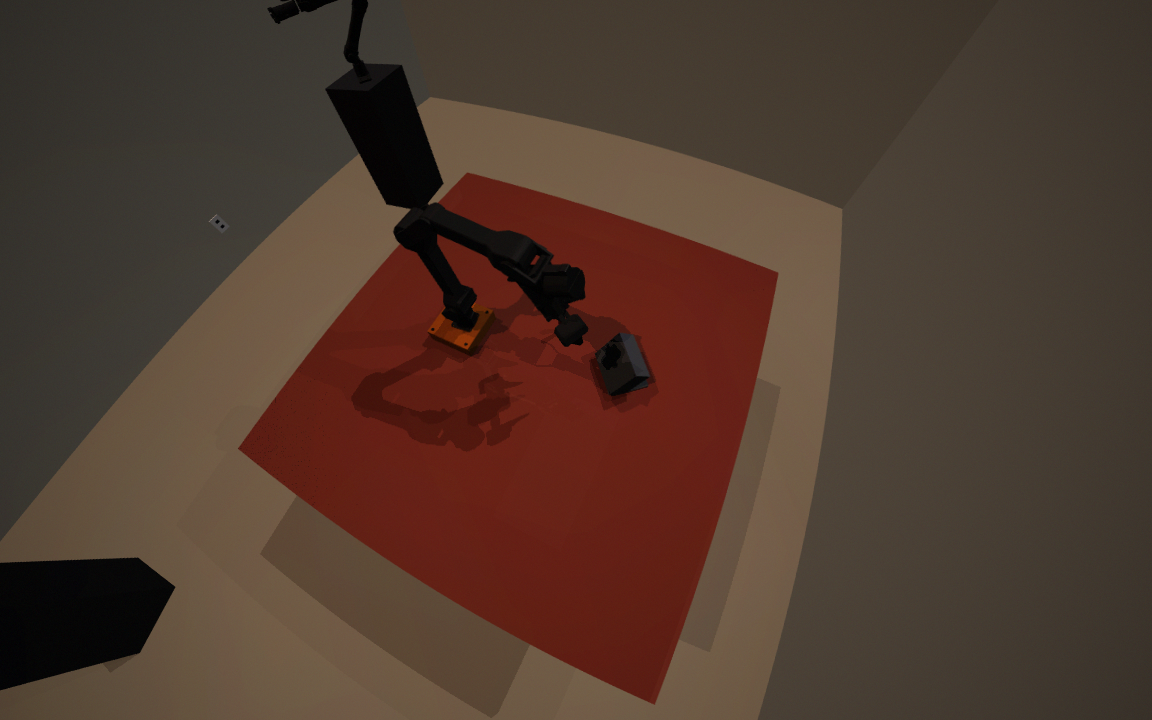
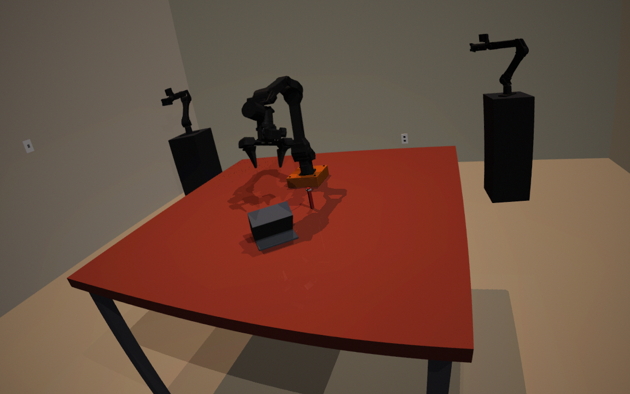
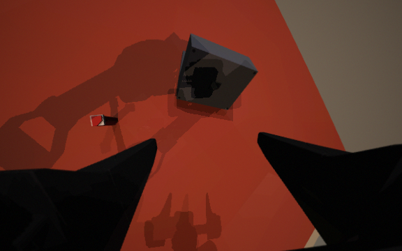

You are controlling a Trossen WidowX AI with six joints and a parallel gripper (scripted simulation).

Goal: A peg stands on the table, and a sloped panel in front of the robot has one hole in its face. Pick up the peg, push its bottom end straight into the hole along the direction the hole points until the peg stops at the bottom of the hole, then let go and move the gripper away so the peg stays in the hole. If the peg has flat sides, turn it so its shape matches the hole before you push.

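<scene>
The square peg is 70 mm behind my gripper tip, 100 mm to the left of it and 140 mm below it. The rest, counted from my gripper tip: grey sloped panel 130 mm ahead, 20 mm to the left, 140 mm below.
</scene>
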